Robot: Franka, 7 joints.
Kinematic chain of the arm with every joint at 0, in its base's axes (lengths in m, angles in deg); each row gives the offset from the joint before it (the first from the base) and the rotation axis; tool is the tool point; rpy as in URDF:
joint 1: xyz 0 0 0.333 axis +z
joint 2: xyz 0 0 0 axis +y
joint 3: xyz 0 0 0.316 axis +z
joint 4: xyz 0.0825 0 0 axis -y
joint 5: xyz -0.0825 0 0.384 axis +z
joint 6: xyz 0 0 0 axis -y
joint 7: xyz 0.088 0 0 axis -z
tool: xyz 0 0 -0.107 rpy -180 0 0
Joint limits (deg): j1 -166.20..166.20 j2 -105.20..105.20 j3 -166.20..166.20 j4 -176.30..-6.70 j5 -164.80..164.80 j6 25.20..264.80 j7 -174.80..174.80
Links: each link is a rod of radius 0.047 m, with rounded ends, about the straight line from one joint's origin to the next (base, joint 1, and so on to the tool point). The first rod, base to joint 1, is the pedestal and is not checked.
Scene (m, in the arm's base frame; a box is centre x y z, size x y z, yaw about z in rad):
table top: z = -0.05
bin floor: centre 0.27 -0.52 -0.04 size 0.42 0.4 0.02 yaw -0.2
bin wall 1: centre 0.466 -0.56 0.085 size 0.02 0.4 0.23 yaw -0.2
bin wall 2: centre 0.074 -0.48 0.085 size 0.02 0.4 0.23 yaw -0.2
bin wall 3: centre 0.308 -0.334 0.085 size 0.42 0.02 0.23 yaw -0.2
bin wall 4: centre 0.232 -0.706 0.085 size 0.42 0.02 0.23 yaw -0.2
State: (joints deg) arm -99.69 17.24 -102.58 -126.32 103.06 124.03 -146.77
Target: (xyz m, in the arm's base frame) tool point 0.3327 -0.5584 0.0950
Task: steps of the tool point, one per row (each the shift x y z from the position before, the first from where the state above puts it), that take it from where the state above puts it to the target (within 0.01 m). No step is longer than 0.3 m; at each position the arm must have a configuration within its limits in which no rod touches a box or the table.
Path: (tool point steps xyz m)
1: -0.0281 -0.2696 -0.0091
2: 0.1040 -0.2582 -0.0144
3: 0.2171 -0.1847 -0.0164
4: 0.2839 -0.0650 -0.0143
5: 0.2869 0.0731 -0.0085
6: 0.0117 -0.0090 -0.0894
7: 0.0002 -0.0003 -0.0940
8: -0.0119 0.0093 -0.0963

